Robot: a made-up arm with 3 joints.
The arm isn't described. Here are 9 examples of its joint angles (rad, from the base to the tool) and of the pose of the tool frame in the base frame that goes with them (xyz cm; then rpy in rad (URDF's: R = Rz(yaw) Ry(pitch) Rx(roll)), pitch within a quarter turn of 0, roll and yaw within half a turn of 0).
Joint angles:
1: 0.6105 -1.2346 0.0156
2: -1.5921 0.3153 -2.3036
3: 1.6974 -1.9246 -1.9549
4: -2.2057 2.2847 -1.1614
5: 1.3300 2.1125 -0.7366
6: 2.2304 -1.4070 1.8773
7: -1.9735 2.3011 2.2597
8: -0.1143 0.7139 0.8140
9: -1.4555 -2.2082 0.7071
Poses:
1: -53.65 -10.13 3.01 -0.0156 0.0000 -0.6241
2: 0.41 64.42 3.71 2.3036 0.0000 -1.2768
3: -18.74 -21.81 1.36 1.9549 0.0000 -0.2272
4: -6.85 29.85 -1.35 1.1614 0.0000 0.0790
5: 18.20 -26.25 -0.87 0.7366 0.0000 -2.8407
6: 4.32 -47.05 14.26 -1.8773 0.0000 0.8234
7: -13.81 28.14 14.19 -2.2597 0.0000 0.3276
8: -54.93 -17.08 9.12 -0.8140 0.0000 0.5996
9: 20.90 27.13 8.31 -0.7071 0.0000 2.6195
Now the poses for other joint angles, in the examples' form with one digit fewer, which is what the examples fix.
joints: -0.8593 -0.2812 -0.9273
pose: -35.3 51.1 -1.3 0.927 0.000 -1.140
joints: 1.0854 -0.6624 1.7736
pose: -40.1 -43.7 14.1 -1.774 0.000 0.423
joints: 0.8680 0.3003 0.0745
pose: -27.8 -55.2 3.4 -0.075 0.000 1.168
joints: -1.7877 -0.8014 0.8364
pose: 26.5 54.2 9.3 -0.836 0.000 -2.589
